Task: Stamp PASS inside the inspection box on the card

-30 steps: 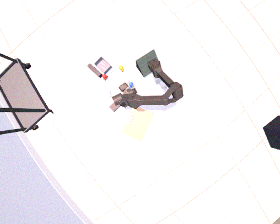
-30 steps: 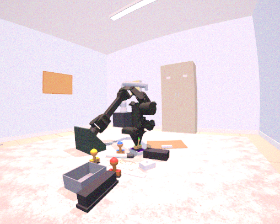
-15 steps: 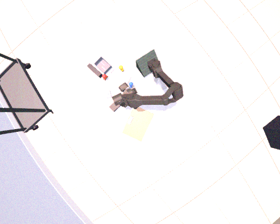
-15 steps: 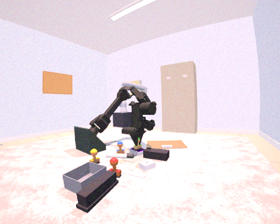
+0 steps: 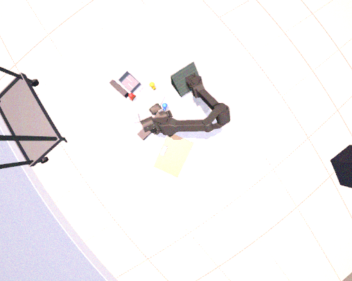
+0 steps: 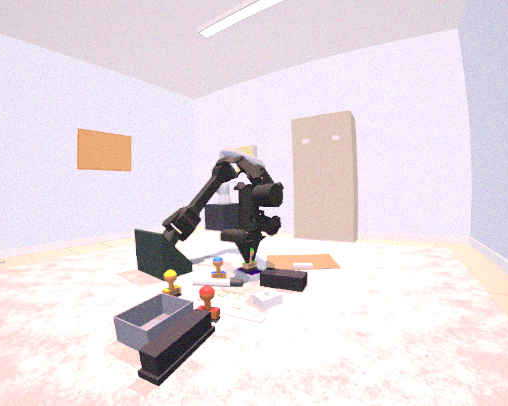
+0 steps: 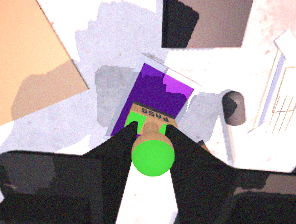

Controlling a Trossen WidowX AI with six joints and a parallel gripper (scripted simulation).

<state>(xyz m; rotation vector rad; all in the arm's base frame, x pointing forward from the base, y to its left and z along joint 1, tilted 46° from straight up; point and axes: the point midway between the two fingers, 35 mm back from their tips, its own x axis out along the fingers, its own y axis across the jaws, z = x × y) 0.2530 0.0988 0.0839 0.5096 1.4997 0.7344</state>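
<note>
Right now the purple ink pad is 4 cm below my gripper tip. From my gripper tip the other things lie so: green-knobbed stamp (right at my gripper tip); marker (1 cm behind, 10 cm to the right, 3 cm below); blue-knobbed stamp (5 cm behind, 8 cm to the right, 2 cm below).
</note>
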